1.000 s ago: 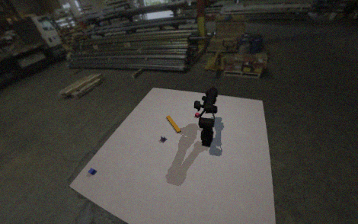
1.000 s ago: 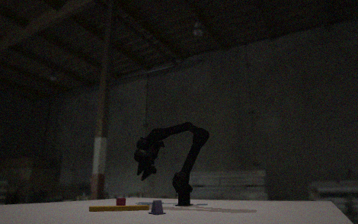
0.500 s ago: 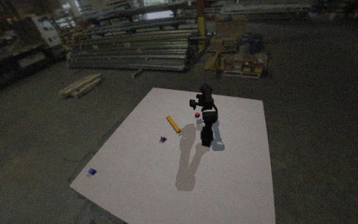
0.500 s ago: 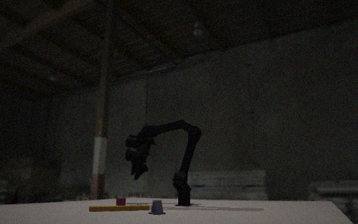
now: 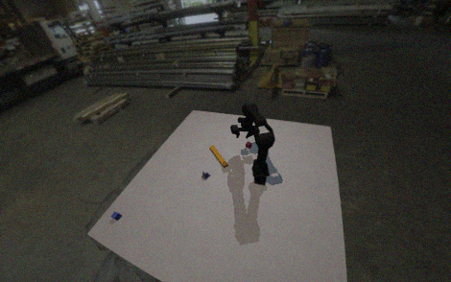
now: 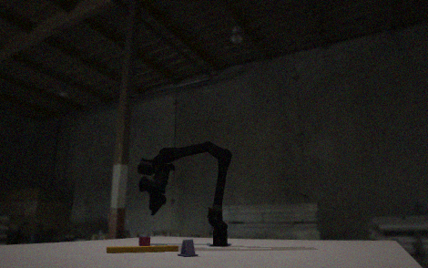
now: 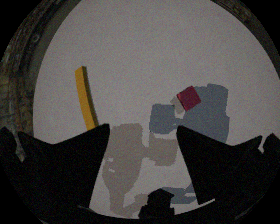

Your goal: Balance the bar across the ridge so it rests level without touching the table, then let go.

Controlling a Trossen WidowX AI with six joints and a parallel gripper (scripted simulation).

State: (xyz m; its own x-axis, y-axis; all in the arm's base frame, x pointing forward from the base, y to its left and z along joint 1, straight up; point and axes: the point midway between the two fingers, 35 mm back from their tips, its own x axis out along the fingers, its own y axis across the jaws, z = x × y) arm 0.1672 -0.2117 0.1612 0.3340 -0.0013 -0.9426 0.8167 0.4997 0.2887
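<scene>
The yellow bar lies 15 cm ahead of my gripper tip, 12 cm below it and 10 cm to the left of it. From my gripper tip the other things lie so: small blue cube 71 cm to the left, 56 cm ahead, 11 cm below; then small red cube 11 cm below, 6 cm to the right, 3 cm behind.
</scene>
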